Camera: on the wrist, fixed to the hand. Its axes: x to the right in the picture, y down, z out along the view.
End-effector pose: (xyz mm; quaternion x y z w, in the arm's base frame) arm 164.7 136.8 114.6 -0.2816 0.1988 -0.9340 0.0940
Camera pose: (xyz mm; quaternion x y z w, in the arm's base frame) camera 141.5 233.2 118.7 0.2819 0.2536 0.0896 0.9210
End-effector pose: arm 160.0 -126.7 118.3 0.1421 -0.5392 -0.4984 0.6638
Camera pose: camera 149.4 -177.3 33.6 -0.4808 -0.0907 0.7022 0.5172
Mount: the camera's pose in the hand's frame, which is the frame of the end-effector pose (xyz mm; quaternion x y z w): -6.6 -90.3 -40.6 -0.0312 -0.0788 -0.9961 0.0261
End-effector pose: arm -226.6 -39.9 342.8 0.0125 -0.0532 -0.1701 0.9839
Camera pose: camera -258.5 -122.5 297.9 -0.0092 0.0612 0.9871 0.1476
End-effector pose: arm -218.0 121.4 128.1 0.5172 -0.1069 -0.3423 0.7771
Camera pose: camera -239.8 134.5 32.2 -0.0688 -0.4618 0.8271 0.3130
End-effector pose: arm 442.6 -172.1 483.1 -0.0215 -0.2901 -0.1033 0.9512
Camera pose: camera 440.6 -263.3 444.0 -0.2506 0.1007 0.9575 0.1016
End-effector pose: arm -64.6 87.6 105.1 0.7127 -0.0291 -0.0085 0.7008
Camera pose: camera -66.4 129.9 15.4 0.0251 0.6542 -0.7553 0.0298
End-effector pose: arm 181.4 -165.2 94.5 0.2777 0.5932 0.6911 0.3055
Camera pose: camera 163.8 -186.7 -0.8 -0.5387 0.2465 -0.2896 0.7518
